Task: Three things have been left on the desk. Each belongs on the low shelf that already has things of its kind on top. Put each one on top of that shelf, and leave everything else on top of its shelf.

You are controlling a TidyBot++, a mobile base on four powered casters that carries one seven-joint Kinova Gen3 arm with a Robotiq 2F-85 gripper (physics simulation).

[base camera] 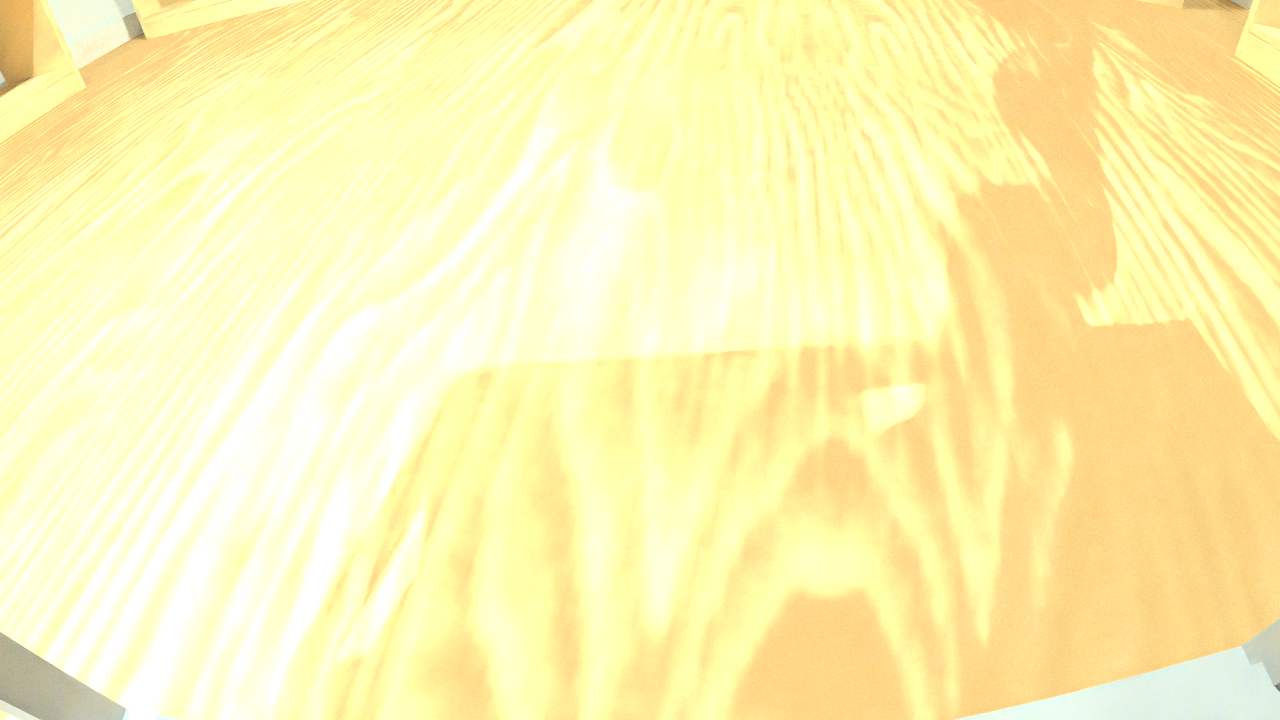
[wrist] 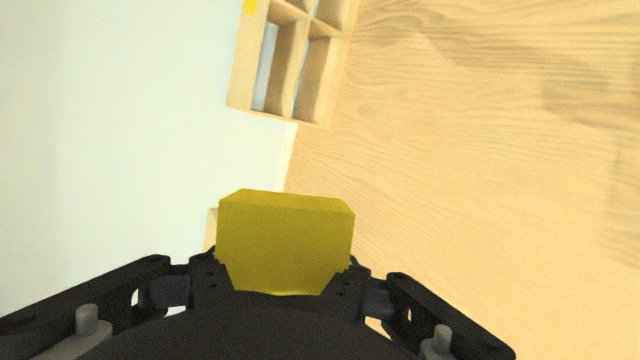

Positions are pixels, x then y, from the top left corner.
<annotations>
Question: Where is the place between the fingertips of the gripper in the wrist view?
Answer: At 285, 256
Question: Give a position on a yellow block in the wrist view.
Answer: At 278, 243
</annotations>
